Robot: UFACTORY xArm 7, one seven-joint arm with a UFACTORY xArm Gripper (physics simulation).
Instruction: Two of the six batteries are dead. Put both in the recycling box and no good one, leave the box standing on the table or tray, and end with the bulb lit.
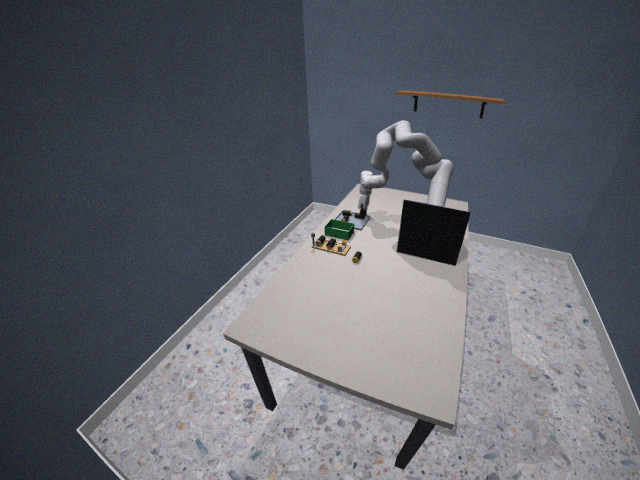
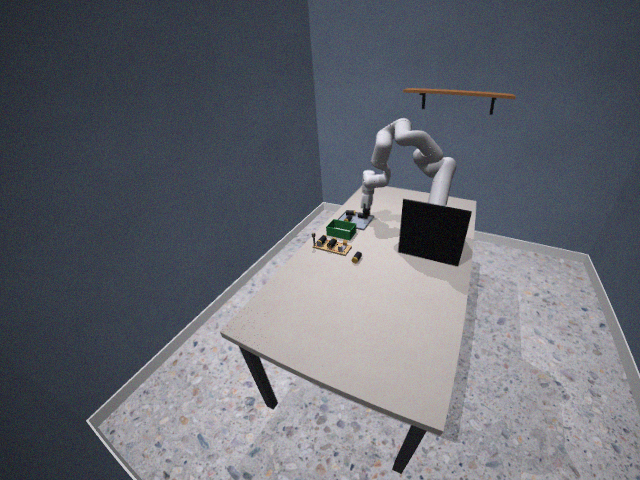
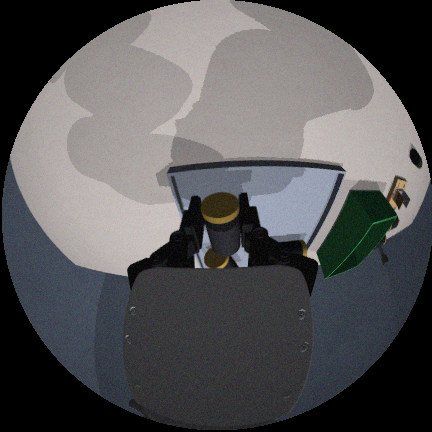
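Pixels of known places: gripper, fingertip midpoint: point(image 1: 362, 217) point(image 2: 366, 217) point(image 3: 220, 205); arm's base, origin of the base link: point(image 1: 433, 213) point(image 2: 435, 213).
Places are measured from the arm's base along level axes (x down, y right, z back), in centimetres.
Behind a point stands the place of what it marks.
Note:
My gripper point(image 1: 362, 214) @(x 21.2, y 23.6, z -41.5 cm) point(image 2: 366, 212) @(x 21.2, y 23.6, z -41.5 cm) point(image 3: 220, 205) @(x 21.2, y 23.6, z -41.5 cm) is low over the grey-blue tray point(image 1: 360, 224) @(x 22.4, y 16.2, z -41.4 cm) point(image 2: 363, 224) @(x 22.4, y 16.0, z -41.4 cm) point(image 3: 282, 210) @(x 22.4, y 17.0, z -44.7 cm), its fingers against both sides of a black battery with a gold end point(image 3: 223, 235) @(x 19.0, y 23.7, z -43.1 cm). Two other batteries lie on the tray: one point(image 1: 346, 212) @(x 19.6, y 24.2, z -52.7 cm) point(image 2: 350, 212) @(x 19.7, y 24.2, z -52.3 cm) at the far left, another point(image 1: 344, 219) @(x 19.2, y 14.0, z -51.3 cm) point(image 2: 347, 219) @(x 19.1, y 13.9, z -51.1 cm) nearer the box. The green recycling box point(image 1: 338, 231) @(x 17.9, y -2.8, z -50.4 cm) point(image 2: 340, 231) @(x 17.8, y -2.8, z -50.0 cm) point(image 3: 345, 227) @(x 20.1, y 7.0, z -47.9 cm) stands upright beside the tray. Two batteries point(image 1: 320, 240) @(x 18.6, y -13.4, z -57.7 cm) point(image 1: 330, 243) @(x 18.3, y -15.1, z -51.4 cm) sit on the wooden board point(image 1: 338, 252) @(x 21.7, y -17.3, z -46.2 cm) point(image 2: 339, 252) @(x 21.7, y -17.2, z -45.8 cm). A sixth battery point(image 1: 356, 256) @(x 19.5, y -21.0, z -35.5 cm) point(image 2: 356, 256) @(x 19.4, y -20.9, z -35.3 cm) point(image 3: 415, 156) lies on the table. I cannot tell whether a bulb is lit.
A small dark-topped post point(image 1: 312, 237) @(x 16.0, y -15.5, z -61.5 cm) point(image 2: 313, 237) @(x 15.6, y -16.0, z -61.0 cm) stands at the left end of the board. A large black panel point(image 1: 433, 232) @(x 5.9, y -8.8, z 0.9 cm) point(image 2: 434, 232) @(x 6.0, y -8.8, z 1.0 cm) stands on the right of the table point(image 1: 351, 320) @(x 22.7, y -59.8, z -28.2 cm) point(image 2: 351, 320) @(x 22.7, y -58.9, z -26.2 cm). A wooden shelf point(image 1: 449, 96) point(image 2: 457, 93) is on the back wall.

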